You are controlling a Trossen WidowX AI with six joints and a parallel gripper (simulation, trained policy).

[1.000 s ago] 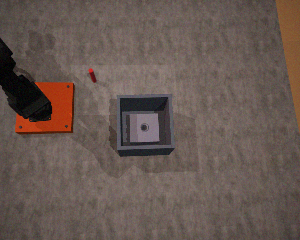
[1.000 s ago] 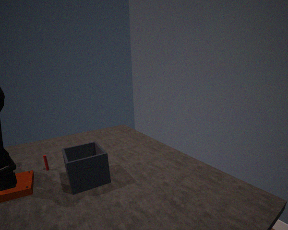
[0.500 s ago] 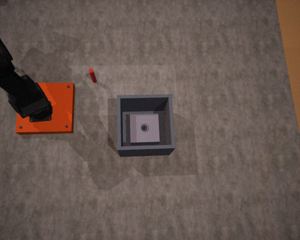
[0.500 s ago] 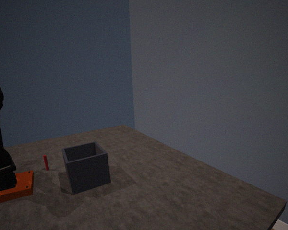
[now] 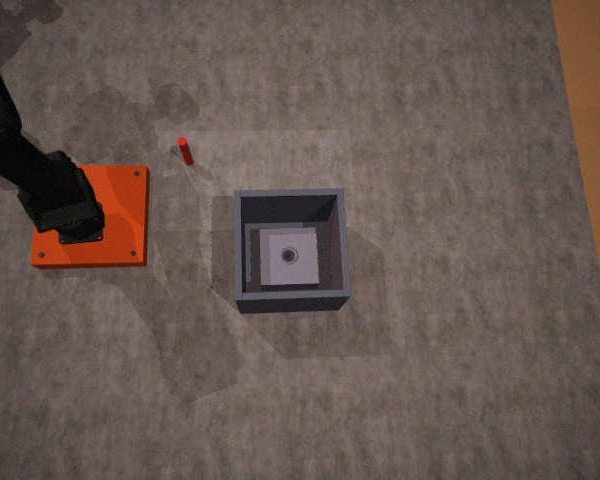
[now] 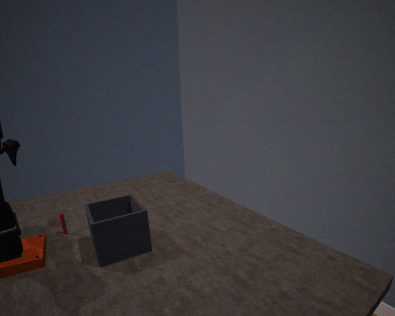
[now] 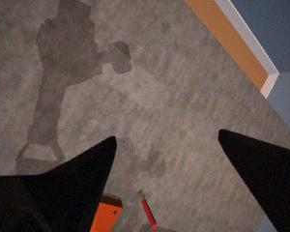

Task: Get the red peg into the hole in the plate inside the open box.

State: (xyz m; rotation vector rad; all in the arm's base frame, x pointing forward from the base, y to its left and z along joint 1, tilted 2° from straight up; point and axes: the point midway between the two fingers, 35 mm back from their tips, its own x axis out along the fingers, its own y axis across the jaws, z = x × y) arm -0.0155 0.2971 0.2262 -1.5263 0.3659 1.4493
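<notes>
The red peg is 170 mm ahead of my gripper tip, 210 mm to the right of it and 180 mm below it. The rest, counted from my gripper tip: plate (320 mm ahead, 410 mm to the right, 180 mm below).
</notes>
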